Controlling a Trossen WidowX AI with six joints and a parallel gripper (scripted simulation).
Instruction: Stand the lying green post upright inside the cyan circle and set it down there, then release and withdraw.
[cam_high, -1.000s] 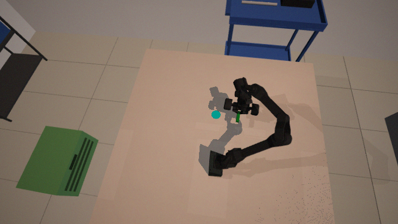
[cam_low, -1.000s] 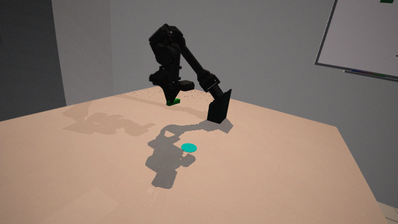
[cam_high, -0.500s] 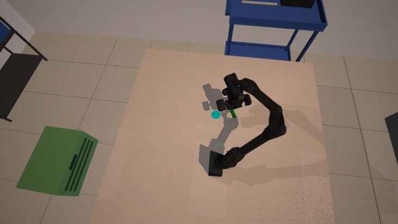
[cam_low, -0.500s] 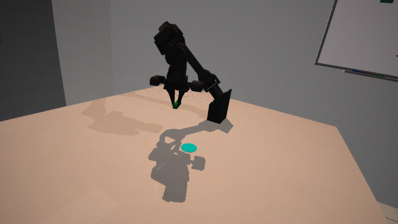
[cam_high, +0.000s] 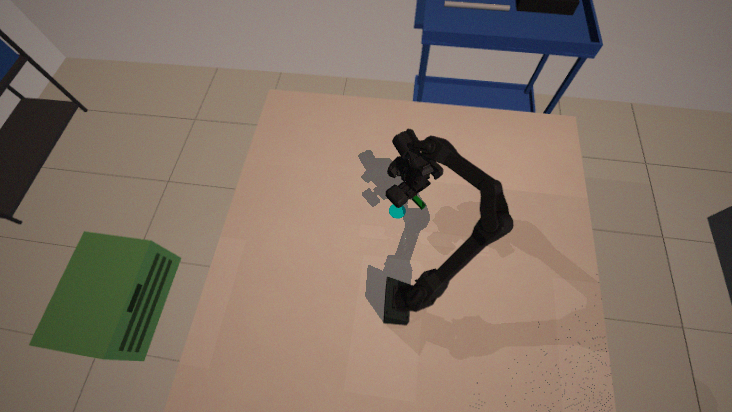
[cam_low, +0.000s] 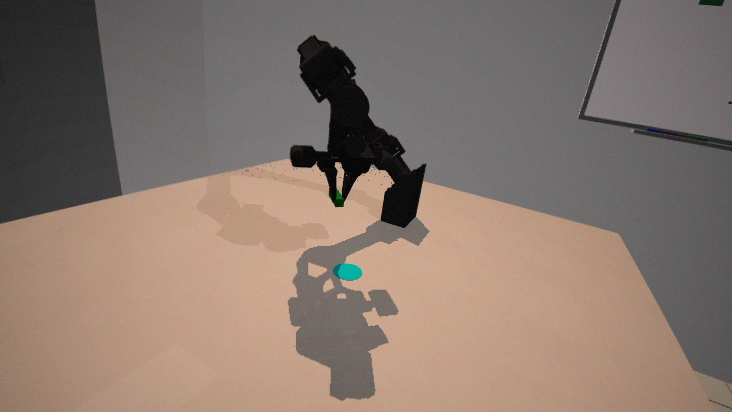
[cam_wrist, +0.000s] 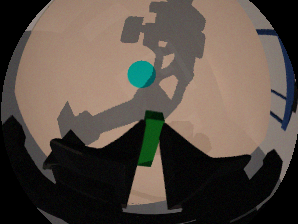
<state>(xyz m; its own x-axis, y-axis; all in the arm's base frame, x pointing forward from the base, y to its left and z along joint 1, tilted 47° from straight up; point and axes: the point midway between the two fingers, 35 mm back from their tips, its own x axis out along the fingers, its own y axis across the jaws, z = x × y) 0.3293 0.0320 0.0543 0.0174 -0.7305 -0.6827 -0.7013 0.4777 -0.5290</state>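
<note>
Right now my gripper tip is 140 mm above the cyan circle, 40 mm to the right of it and 10 mm short of it. Round my gripper tip: green post (20 mm to the right, 20 mm behind).
</note>
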